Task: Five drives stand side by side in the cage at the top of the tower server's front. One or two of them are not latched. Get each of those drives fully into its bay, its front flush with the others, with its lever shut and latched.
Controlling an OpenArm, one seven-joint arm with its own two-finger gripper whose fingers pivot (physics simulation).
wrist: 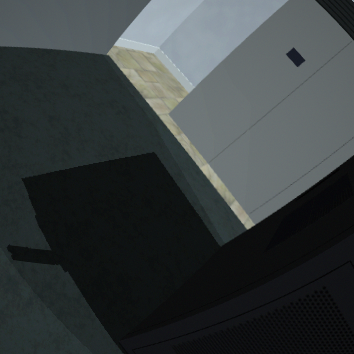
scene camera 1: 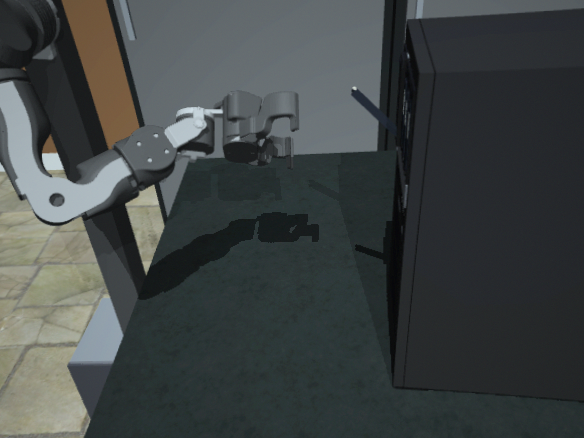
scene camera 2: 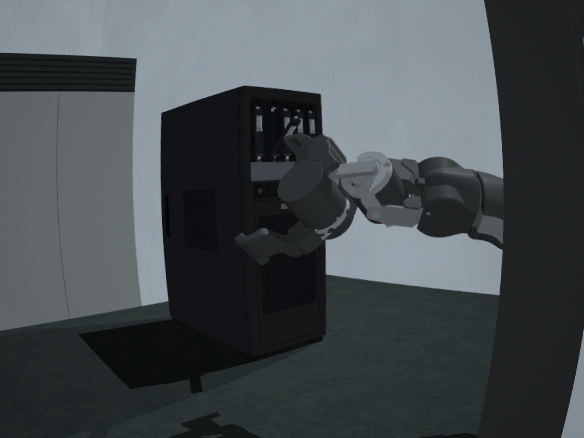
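Note:
The dark tower server (scene camera 1: pixel 495 210) (scene camera 2: pixel 205 165) (wrist: pixel 210 305) stands upright. Its drive cage at the top front shows several drives side by side in scene camera 2. One lever (scene camera 1: pixel 372 110) (scene camera 2: pixel 287 136) is swung far out from the front, slanting upward; it seems to belong to the second drive (scene camera 2: pixel 274 125) from the left, whose front looks dark. The other drives, such as the leftmost (scene camera 2: pixel 258 122), show pale lever faces against the front. Whether any drive stands proud of the others is too small to tell. My gripper (scene camera 1: pixel 293 134) (scene camera 2: pixel 268 192) is open and empty, in front of the tower, apart from the lever. Its fingers do not show in the wrist view.
The tower stands on a dark green table top (scene camera 1: pixel 240 320) (scene camera 2: pixel 400 330) (wrist: pixel 75 110). A dark upright post (scene camera 2: pixel 537 220) stands at the right in scene camera 2. Pale cabinets (scene camera 2: pixel 95 200) (wrist: pixel 260 115) stand behind. Shadows of the tower and lever fall on the table.

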